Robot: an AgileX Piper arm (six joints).
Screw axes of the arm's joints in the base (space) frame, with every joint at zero. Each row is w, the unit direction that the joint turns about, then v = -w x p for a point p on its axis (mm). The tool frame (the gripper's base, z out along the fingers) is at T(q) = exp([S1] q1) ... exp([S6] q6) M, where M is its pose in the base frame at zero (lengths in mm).
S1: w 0 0 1 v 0 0 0
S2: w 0 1 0 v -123 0 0
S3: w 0 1 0 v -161.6 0 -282.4
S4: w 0.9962 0 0.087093 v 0 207.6 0
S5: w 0 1 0 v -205.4 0 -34.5
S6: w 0.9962 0 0.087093 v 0 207.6 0
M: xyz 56.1 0 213.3 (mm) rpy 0 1.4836 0 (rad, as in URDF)
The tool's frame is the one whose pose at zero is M.
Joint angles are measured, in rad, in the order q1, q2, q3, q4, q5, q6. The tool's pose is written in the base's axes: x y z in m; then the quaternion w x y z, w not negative. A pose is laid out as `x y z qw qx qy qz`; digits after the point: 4 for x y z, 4 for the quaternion.
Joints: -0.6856 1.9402 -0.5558 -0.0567 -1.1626 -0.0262
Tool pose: 0.2483 -0.1970 0.1247 0.6207 0.2195 0.7205 -0.2177
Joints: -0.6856 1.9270 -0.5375 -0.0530 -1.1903 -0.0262
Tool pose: 0.2449 -0.1945 0.1281 0.6285 0.2188 0.7129 -0.2211
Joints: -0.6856 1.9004 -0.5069 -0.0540 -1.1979 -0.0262
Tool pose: 0.2390 -0.1896 0.1315 0.6299 0.2181 0.7118 -0.2212
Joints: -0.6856 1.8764 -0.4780 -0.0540 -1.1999 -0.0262
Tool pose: 0.2333 -0.1850 0.1338 0.6289 0.2185 0.7127 -0.2207
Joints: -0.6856 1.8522 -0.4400 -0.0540 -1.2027 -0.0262
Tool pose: 0.2259 -0.1788 0.1346 0.6252 0.2197 0.7162 -0.2191
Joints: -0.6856 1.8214 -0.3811 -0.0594 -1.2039 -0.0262
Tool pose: 0.2144 -0.1689 0.1333 0.6162 0.2205 0.7252 -0.2141
